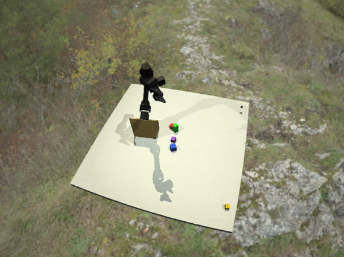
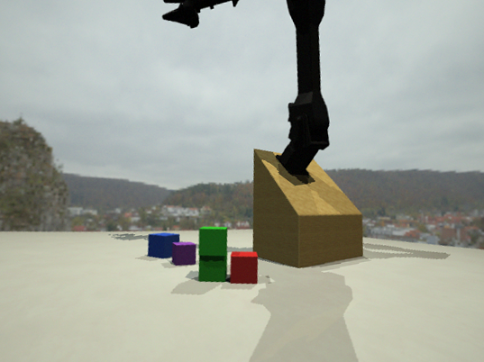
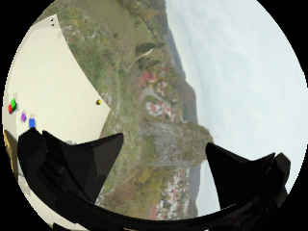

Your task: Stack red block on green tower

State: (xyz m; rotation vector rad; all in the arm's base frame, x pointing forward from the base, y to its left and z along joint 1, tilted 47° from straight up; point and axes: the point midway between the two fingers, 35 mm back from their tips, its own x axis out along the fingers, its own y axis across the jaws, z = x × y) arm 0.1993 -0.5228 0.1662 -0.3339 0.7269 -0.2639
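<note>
Right now my gripper tip is 4 cm past the red block, 37 cm to the right of it and 66 cm above it. Round my gripper tip: purple block: 1 cm behind, 22 cm to the left, 66 cm below; yellow block: 45 cm ahead, 33 cm to the right, 66 cm below; blue block: 14 cm to the left, 66 cm below.
</note>
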